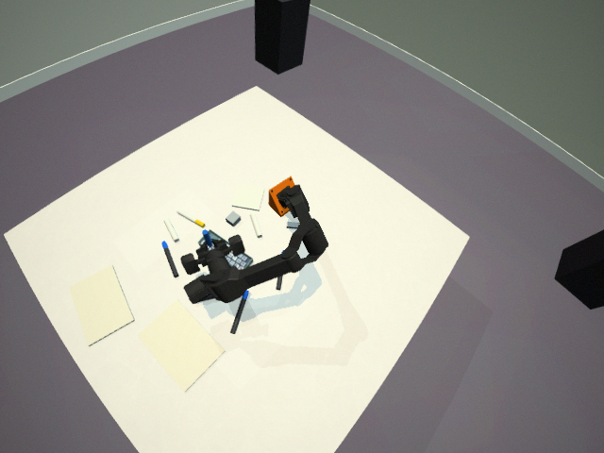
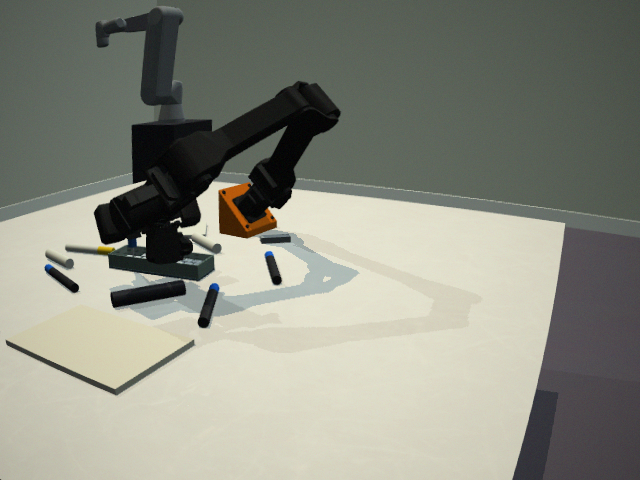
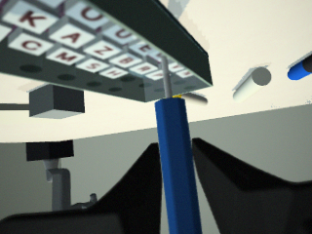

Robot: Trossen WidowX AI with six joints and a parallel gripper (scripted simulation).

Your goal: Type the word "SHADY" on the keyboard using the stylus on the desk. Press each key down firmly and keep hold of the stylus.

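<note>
My gripper tip is now 13 cm past the grey cube, 6 cm above it and 4 cm to the left of it. The rest, counted from my gripper tip: blue stylus 1 cm below; then grey stylus tip 5 cm below; then yellow-tipped white pen 14 cm to the right, 6 cm below, 2 cm behind.
</note>
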